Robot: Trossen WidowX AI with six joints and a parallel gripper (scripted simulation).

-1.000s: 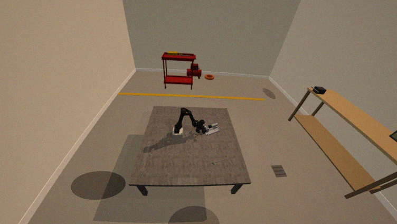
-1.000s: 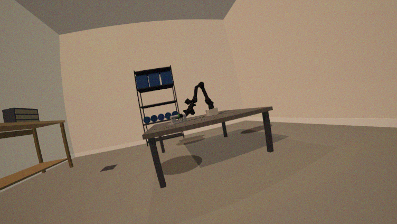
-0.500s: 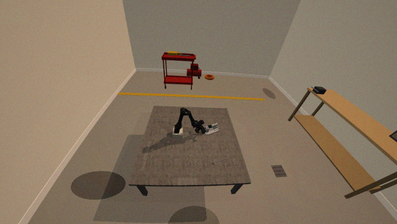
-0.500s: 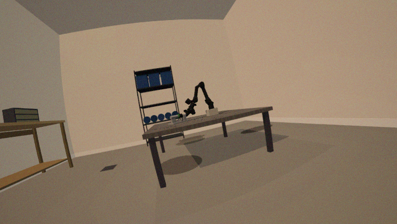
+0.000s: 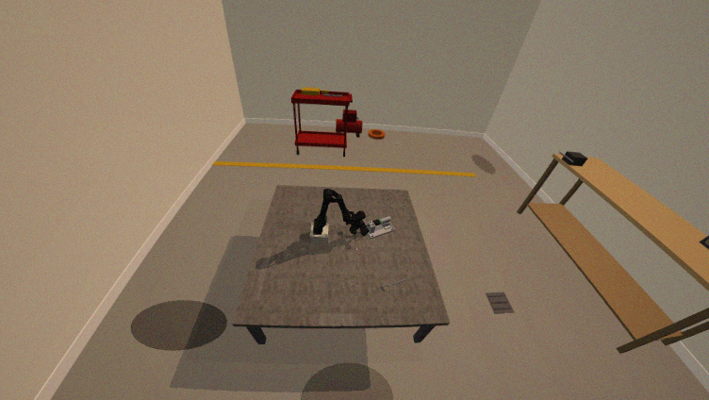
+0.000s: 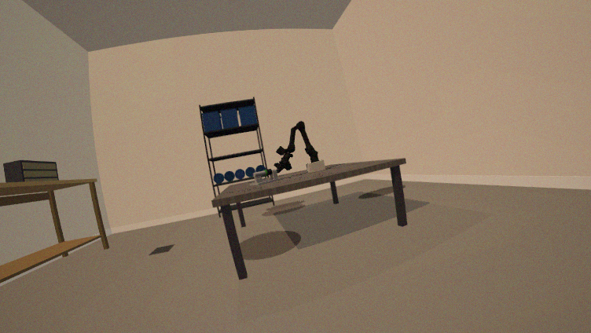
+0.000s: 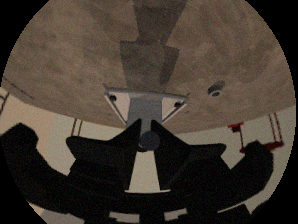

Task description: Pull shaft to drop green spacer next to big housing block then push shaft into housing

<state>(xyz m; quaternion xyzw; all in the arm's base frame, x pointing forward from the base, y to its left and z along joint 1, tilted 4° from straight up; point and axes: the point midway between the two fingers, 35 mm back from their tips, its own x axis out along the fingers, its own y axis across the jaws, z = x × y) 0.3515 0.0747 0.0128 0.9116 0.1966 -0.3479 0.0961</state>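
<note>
Now: gripper tip 60 mm short of the shaft, 30 mm to the right of it and 20 mm below it. Round my gripper tip: small grey object (70 mm behind, 90 mm to the left, 50 mm below); green spacer (100 mm ahead, 50 mm to the left, 20 mm above).
</note>
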